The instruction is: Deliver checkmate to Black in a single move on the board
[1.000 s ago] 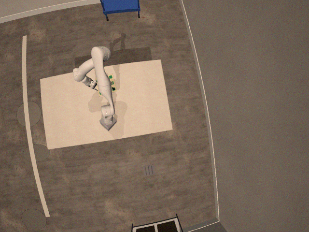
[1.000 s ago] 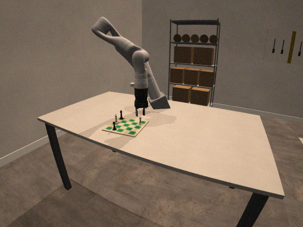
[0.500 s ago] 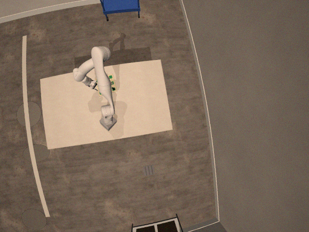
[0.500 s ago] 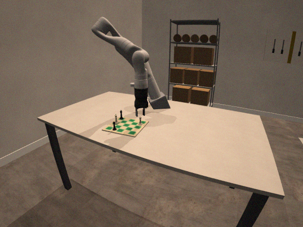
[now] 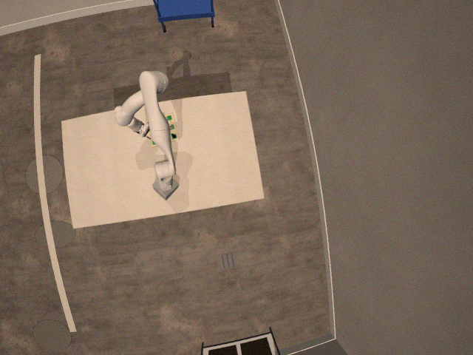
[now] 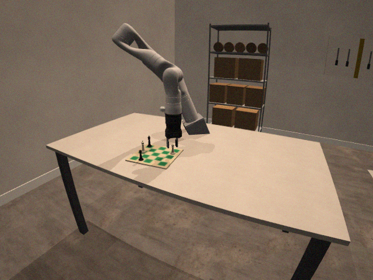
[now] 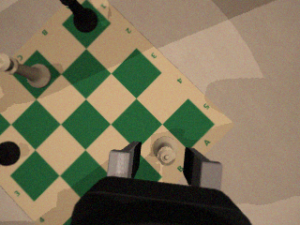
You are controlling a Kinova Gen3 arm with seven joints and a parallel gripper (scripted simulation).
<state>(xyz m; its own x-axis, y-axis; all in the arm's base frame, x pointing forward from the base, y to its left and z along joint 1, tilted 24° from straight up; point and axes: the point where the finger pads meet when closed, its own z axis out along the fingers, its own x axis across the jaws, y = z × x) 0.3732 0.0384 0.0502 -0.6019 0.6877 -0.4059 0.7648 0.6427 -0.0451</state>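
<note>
Now: hand 40 mm short of the tall white piece, 150 mm to the left of it and 20 mm above it. From my hand the other things lie so: tall black piece (40 mm behind, 150 mm to the right, 20 mm below); then chessboard (40 mm ahead, 80 mm to the right, 60 mm below); then short black piece (120 mm ahead, 110 mm to the right, 30 mm below).
</note>
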